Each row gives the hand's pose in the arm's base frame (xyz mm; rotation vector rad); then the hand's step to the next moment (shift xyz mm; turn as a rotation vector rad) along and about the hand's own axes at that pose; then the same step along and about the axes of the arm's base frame.
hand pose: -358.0 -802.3 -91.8 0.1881 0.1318 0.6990
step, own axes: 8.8 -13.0 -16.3 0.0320 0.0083 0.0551
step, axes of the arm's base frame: 11.8 -2.0 -19.2 0.0292 0.0200 0.0537
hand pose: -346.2 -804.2 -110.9 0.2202 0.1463 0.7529
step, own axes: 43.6 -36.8 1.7 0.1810 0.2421 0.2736
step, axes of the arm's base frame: 56.1 3.8 -9.8 0.0281 0.2567 0.3155
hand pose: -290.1 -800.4 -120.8 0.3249 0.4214 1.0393
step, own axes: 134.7 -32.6 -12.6 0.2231 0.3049 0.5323
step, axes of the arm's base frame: 77.8 103.9 -50.2 0.1238 0.3077 0.5622
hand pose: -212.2 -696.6 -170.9 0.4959 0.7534 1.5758
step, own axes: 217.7 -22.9 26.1 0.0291 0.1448 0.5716
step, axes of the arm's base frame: 1.6 219.4 -21.7 0.2926 0.1288 0.4964
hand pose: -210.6 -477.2 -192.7 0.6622 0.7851 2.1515
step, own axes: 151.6 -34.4 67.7 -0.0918 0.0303 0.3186
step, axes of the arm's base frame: -29.4 158.3 53.1 0.2504 0.0149 0.2189
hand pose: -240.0 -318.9 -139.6 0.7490 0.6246 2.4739
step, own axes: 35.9 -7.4 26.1 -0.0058 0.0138 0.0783
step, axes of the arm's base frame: -8.4 33.1 29.3 0.0473 0.0080 0.0637
